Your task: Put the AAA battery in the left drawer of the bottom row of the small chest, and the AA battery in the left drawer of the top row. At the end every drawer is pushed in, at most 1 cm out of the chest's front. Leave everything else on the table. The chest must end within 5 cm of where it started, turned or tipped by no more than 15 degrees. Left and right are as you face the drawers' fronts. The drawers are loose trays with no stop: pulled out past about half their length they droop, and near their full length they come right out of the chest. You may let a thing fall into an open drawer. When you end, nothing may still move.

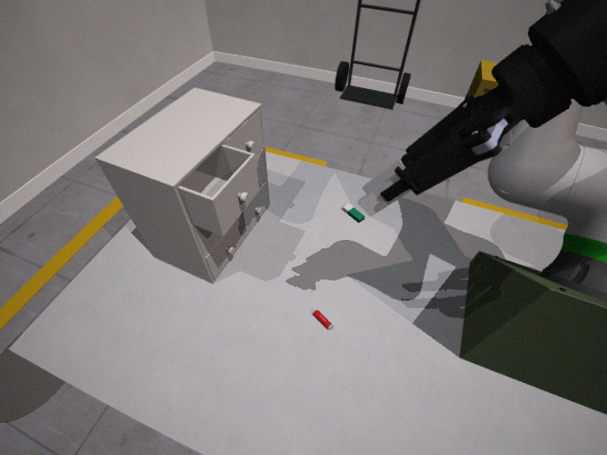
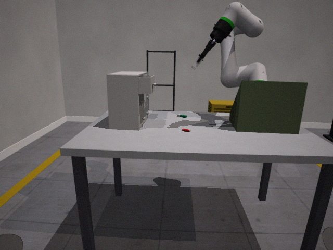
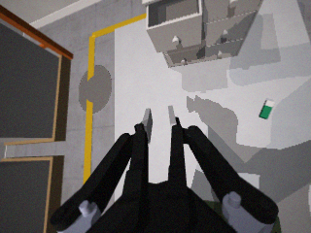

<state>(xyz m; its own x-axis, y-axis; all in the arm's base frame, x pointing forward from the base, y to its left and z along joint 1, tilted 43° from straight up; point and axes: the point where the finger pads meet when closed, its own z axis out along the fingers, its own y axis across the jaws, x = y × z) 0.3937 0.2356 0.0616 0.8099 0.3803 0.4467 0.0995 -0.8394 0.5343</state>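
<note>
Now: hand 38 cm above the red battery, 4 cm to the right of it and 4 cm short of it. The rest, counted from my hand: green-and-white battery: 38 cm below, 30 cm to the right, 9 cm ahead; green battery: 39 cm ahead, 37 cm below, 3 cm to the right.
</note>
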